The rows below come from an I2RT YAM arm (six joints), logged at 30 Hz.
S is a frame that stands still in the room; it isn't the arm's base.
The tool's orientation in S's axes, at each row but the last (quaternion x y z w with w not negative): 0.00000, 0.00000, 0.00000, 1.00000; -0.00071, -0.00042, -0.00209, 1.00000; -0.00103, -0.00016, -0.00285, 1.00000; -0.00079, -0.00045, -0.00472, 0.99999; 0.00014, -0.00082, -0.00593, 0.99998; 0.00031, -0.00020, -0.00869, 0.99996; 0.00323, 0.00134, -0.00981, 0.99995; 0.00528, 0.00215, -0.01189, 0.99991; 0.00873, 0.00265, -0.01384, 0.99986; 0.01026, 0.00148, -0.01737, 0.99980; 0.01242, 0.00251, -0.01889, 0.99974; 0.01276, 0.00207, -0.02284, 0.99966; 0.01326, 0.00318, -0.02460, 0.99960
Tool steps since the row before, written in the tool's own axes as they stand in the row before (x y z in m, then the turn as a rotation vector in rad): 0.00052, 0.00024, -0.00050, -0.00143, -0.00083, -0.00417; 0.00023, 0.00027, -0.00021, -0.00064, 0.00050, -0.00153; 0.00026, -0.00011, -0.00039, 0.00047, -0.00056, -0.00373; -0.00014, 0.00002, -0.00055, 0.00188, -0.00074, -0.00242; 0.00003, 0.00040, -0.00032, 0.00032, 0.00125, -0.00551; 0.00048, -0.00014, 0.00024, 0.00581, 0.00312, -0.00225; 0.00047, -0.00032, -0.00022, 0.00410, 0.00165, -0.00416; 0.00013, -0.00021, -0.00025, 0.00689, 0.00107, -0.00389; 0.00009, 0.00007, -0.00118, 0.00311, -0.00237, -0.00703; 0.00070, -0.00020, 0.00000, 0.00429, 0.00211, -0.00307; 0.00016, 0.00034, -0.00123, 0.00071, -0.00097, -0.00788; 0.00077, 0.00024, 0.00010, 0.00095, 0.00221, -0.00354; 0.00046, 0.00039, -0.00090, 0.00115, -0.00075, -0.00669
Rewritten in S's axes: 0.00052, 0.00024, -0.00050, -0.00143, -0.00083, -0.00417; 0.00023, 0.00027, -0.00021, -0.00064, 0.00050, -0.00153; 0.00026, -0.00011, -0.00039, 0.00047, -0.00057, -0.00373; -0.00014, 0.00002, -0.00055, 0.00188, -0.00076, -0.00242; 0.00004, 0.00040, -0.00032, 0.00034, 0.00125, -0.00551; 0.00048, -0.00015, 0.00024, 0.00586, 0.00302, -0.00225; 0.00046, -0.00033, -0.00022, 0.00412, 0.00160, -0.00416; 0.00012, -0.00021, -0.00025, 0.00690, 0.00095, -0.00391; 0.00009, 0.00009, -0.00118, 0.00301, -0.00233, -0.00709; 0.00069, -0.00022, -0.00001, 0.00435, 0.00202, -0.00304; 0.00017, 0.00036, -0.00122, 0.00064, -0.00080, -0.00791; 0.00078, 0.00020, 0.00010, 0.00104, 0.00225, -0.00349; 0.00047, 0.00039, -0.00089, 0.00107, -0.00063, -0.00672
